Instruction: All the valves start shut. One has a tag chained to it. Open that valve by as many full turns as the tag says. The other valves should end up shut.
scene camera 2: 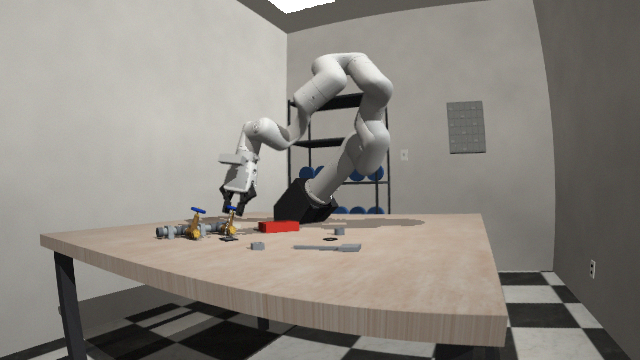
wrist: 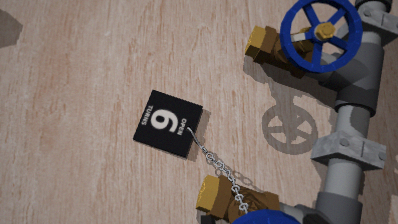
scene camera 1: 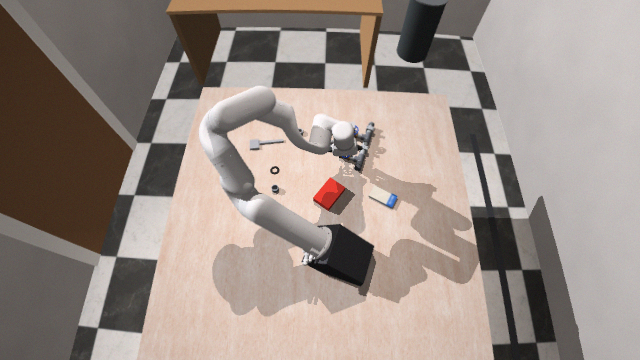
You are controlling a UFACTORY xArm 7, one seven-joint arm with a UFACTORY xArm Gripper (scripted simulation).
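Note:
There is a black tag [wrist: 163,124] that I can see. Along with the tag, I also see my own gripper [scene camera 2: 231,214].

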